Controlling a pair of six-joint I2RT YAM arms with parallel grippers.
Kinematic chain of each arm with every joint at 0, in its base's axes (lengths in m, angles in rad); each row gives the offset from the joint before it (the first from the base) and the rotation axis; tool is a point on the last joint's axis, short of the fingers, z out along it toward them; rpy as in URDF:
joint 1: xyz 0 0 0.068 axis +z
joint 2: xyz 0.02 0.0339 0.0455 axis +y
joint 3: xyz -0.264 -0.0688 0 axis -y
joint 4: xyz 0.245 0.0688 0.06 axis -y
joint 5: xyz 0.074 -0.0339 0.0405 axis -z
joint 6: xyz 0.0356 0 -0.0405 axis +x
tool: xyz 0 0 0 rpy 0 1.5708 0
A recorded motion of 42 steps. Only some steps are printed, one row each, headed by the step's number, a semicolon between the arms.
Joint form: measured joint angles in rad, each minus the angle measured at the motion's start. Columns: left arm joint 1, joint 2, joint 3, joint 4, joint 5, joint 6; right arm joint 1, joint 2, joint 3, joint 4, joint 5, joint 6.
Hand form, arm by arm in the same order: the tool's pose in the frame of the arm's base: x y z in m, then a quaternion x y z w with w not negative. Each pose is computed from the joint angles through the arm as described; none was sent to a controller.
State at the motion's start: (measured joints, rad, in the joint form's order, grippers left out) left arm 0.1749 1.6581 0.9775 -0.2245 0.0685 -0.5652; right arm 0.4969 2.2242 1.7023 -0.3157 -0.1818 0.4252
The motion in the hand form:
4: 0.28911 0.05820 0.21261 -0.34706 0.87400 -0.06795 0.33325; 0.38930 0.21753 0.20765 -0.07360 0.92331 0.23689 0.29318
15: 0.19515 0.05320 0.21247 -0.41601 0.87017 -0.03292 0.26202; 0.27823 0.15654 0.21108 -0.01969 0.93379 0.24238 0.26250
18: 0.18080 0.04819 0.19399 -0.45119 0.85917 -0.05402 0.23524; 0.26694 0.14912 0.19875 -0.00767 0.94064 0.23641 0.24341
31: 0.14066 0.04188 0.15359 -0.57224 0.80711 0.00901 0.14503; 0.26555 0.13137 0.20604 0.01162 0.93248 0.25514 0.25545
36: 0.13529 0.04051 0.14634 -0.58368 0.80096 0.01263 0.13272; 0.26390 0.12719 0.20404 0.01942 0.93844 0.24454 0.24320
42: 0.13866 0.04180 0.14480 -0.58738 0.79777 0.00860 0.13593; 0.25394 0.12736 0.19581 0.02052 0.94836 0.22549 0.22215
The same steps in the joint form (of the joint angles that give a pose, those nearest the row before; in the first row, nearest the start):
4: 0.0256 -0.2201 -0.0954 -0.0965 -0.0534 0.0042; -0.0019 -0.2315 -0.2201 0.0107 -0.0015 -0.0164
15: 0.0858 -0.5695 -0.2907 -0.4108 -0.0992 -0.0576; -0.0046 -0.6912 -0.7477 0.0351 0.0000 0.0927
18: 0.0858 -0.6069 -0.3735 -0.4116 -0.0671 -0.1415; -0.0088 -0.7164 -0.8118 0.0336 -0.0023 0.1110
31: 0.0862 -0.6577 -0.5260 -0.5295 -0.1854 -0.3914; -0.0645 -0.7725 -0.8435 0.0473 -0.0446 0.1163
36: 0.0862 -0.6603 -0.5543 -0.5314 -0.1869 -0.4188; -0.0744 -0.7748 -0.8435 0.0099 -0.0389 0.1164
42: 0.0901 -0.6413 -0.5539 -0.5039 -0.1820 -0.4249; -0.0565 -0.7843 -0.8701 -0.0298 -0.0145 0.1213

